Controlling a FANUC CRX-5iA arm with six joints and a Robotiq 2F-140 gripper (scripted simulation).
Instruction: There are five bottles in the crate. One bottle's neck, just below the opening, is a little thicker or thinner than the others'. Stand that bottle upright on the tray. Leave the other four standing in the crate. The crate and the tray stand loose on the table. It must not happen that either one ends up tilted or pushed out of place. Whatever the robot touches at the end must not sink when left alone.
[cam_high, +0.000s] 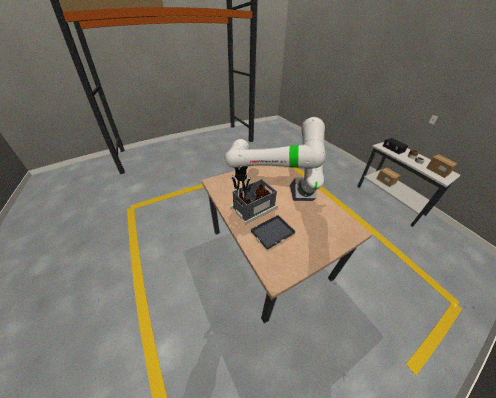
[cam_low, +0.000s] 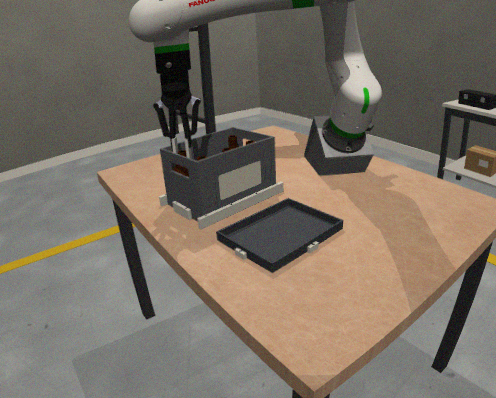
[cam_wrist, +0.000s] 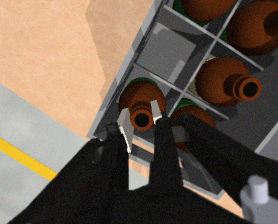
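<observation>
Now: hand 9 cm past the dark grey crate, 4 cm to the right of it and 9 cm above it. From my hand the other things lie so: dark tray: 7 cm behind, 31 cm to the left, 16 cm below; then bottle: 18 cm behind, 1 cm to the right, 9 cm below.
</observation>
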